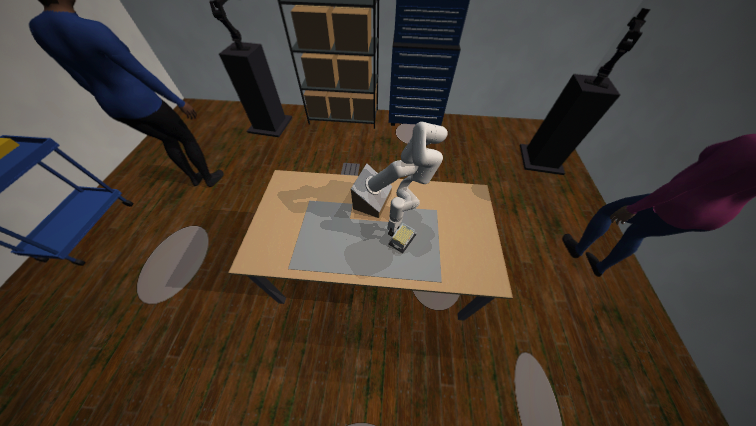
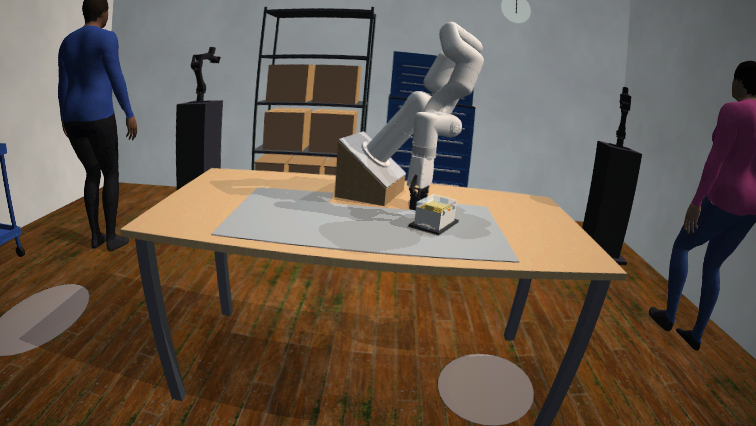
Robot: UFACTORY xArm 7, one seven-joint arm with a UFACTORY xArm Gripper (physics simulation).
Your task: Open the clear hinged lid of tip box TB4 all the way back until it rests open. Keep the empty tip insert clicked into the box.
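Frame: origin at the arm's base, x ahead, y left, z up, level; metres.
Where they show: gripper, fingertip midpoint: (image 1: pixel 394 232) (image 2: pixel 418 207); arm's base, origin of the base link: (image 1: pixel 373 185) (image 2: pixel 374 155).
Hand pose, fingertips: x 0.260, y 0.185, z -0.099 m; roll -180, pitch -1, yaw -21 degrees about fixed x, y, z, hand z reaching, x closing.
Note:
Things, the pixels of their top centre, and the offset from my fingertips. "pt": a spot on its surface instead. Level surfaces: height alone.
- Tip box TB4, middle of its top: (image 2: pixel 437 200) (image 1: pixel 403 233) 0.018 m ahead, 0.058 m left, 0.036 m up
- grey mat, its level: 0.042 m down
- yellow tip insert, middle of its top: (image 2: pixel 437 201) (image 1: pixel 403 233) 0.018 m ahead, 0.058 m left, 0.033 m up
- clear lid, surface spot: (image 2: pixel 443 198) pt 0.016 m back, 0.077 m left, 0.036 m up
- wooden table, its level: 0.045 m down
Tip box TB4 (image 1: pixel 403 237) (image 2: pixel 434 217) is a small pale box on a dark base, standing upright on the grey mat (image 1: pixel 328 259) (image 2: pixel 275 230). The yellow tip insert (image 1: pixel 405 233) (image 2: pixel 438 205) lies level inside its top. The clear lid (image 2: pixel 443 198) seems to lie down over the insert; its exact angle is too small to tell. My gripper (image 1: pixel 392 232) (image 2: pixel 414 206) points down at the box's left rear side, close beside it. It is open with nothing between the fingers. Whether a finger touches the box or lid cannot be told.
The wedge-shaped arm mount (image 1: pixel 366 200) (image 2: pixel 365 177) stands on the wooden table (image 1: pixel 470 248) (image 2: pixel 566 238), behind and left of the box. A shelf rack (image 1: pixel 334 51) (image 2: pixel 317 57) and a blue drawer cabinet (image 1: pixel 423 79) (image 2: pixel 412 68) stand behind the table.

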